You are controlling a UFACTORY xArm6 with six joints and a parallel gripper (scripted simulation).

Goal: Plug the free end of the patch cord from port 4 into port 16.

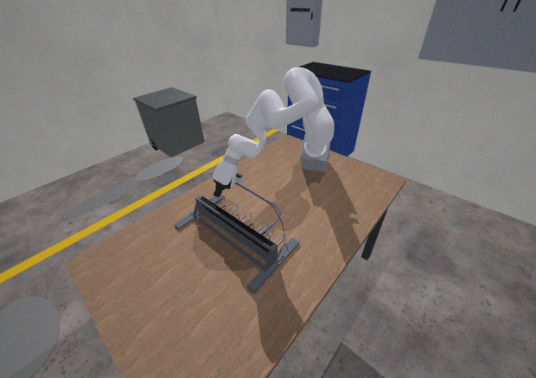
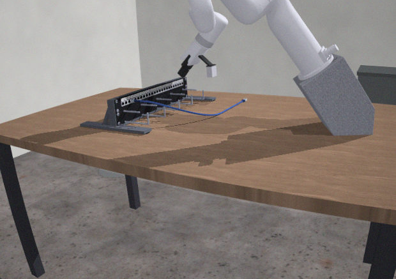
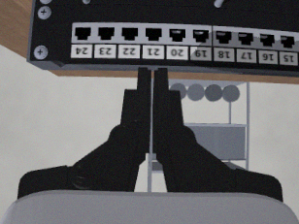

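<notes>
Now: the plug 200 mm behind my hand, 160 mm to the right of it and 130 mm below it.
</notes>
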